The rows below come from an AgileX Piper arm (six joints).
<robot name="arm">
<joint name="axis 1" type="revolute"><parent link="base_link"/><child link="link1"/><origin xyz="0 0 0.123" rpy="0 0 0"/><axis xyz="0 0 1"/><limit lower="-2.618" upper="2.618"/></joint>
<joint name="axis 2" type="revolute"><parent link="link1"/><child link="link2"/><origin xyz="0 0 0" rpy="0 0 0"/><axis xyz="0 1 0"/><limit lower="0" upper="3.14"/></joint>
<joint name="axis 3" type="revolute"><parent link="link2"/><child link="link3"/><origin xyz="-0.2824 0 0.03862" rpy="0 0 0"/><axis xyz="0 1 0"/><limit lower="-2.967" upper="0"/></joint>
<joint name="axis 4" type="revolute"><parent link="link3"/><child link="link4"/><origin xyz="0.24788 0 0.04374" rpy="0 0 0"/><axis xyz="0.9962 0 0.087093"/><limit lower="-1.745" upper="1.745"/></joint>
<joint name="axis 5" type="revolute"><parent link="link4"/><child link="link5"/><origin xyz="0 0 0" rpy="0 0 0"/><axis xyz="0 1 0"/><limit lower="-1.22" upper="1.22"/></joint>
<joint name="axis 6" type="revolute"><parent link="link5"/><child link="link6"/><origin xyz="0.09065 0 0.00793" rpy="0 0 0"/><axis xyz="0.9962 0 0.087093"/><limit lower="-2.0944" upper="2.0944"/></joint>
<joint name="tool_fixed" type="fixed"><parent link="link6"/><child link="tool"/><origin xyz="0 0 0" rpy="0 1.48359 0"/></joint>
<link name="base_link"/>
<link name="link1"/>
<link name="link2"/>
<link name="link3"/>
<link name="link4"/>
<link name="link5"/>
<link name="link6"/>
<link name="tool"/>
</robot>
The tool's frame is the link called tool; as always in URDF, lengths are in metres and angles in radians.
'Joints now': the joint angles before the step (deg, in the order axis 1, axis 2, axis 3, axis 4, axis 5, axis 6). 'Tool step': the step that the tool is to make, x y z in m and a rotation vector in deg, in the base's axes. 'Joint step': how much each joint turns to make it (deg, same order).
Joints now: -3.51 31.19 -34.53 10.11 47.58 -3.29
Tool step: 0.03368 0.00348 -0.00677 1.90 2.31 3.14
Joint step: 0.00 8.99 -0.52 6.31 -5.21 -6.11
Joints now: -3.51 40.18 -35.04 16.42 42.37 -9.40
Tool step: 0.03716 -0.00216 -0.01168 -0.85 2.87 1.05
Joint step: 0.00 10.13 -1.37 2.16 -5.38 -4.23
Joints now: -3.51 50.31 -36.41 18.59 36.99 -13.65
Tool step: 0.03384 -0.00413 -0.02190 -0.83 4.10 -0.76
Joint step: 0.00 10.00 -0.85 0.15 -5.16 -1.24
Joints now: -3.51 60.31 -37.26 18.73 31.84 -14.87
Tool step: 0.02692 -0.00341 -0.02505 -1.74 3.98 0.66
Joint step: 0.00 8.94 -0.83 0.08 -4.06 -2.50
